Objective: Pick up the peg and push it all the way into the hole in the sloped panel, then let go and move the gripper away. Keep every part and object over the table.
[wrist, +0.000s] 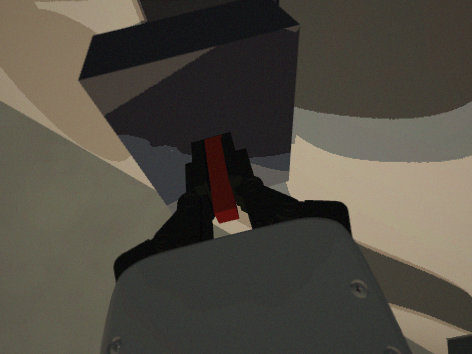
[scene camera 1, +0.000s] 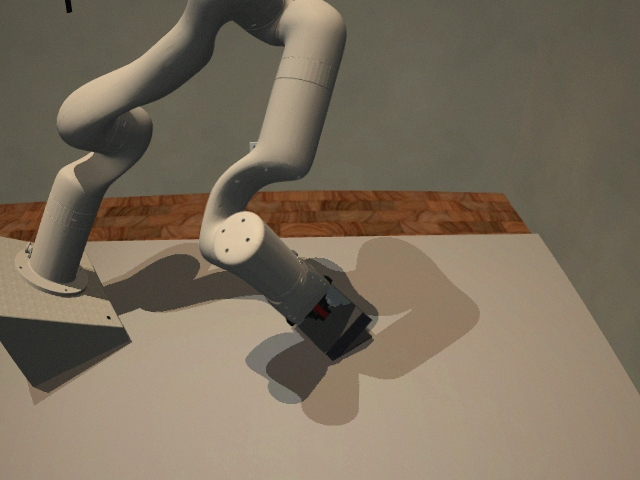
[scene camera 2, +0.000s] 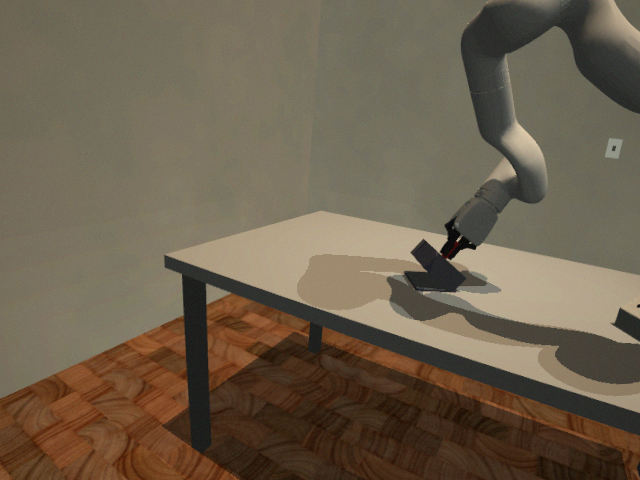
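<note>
The red peg [scene camera 1: 321,311] [scene camera 2: 452,250] [wrist: 221,182] is between the two black fingers of my gripper [scene camera 2: 449,253] [wrist: 216,152], which is shut on it. In the wrist view the peg runs from the fingertips back towards the palm, and its near end shows between the fingers. The dark sloped panel [scene camera 1: 330,330] [scene camera 2: 445,276] [wrist: 220,95] stands on the table, and the fingertips are close against or just above its sloping face. The hole and the peg's far end are hidden by the fingertips, so how deep the peg sits cannot be seen.
The pale table [scene camera 1: 180,413] [scene camera 2: 248,258] extends around the panel. The arm's base block [scene camera 1: 56,341] [scene camera 2: 630,320] is on the left in scene camera 1 and at the right edge in scene camera 2. The arm's shadows fall across the table top.
</note>
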